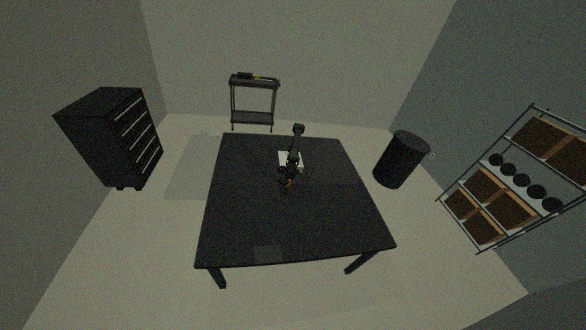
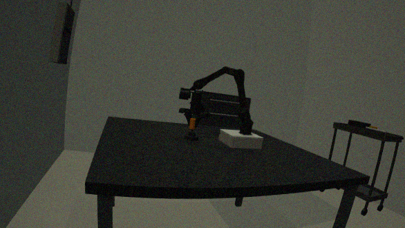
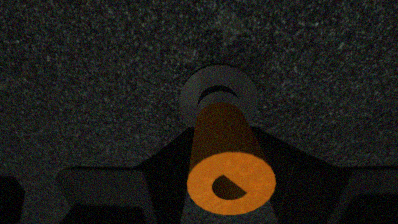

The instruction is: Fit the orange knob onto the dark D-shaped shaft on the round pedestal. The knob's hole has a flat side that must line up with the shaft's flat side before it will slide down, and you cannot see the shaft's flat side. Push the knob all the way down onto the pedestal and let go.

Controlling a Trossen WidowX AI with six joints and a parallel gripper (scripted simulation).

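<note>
The round pedestal is 4 cm below my gripper tip. From my gripper tip the other things lie so: orange knob 2 cm above.
</note>
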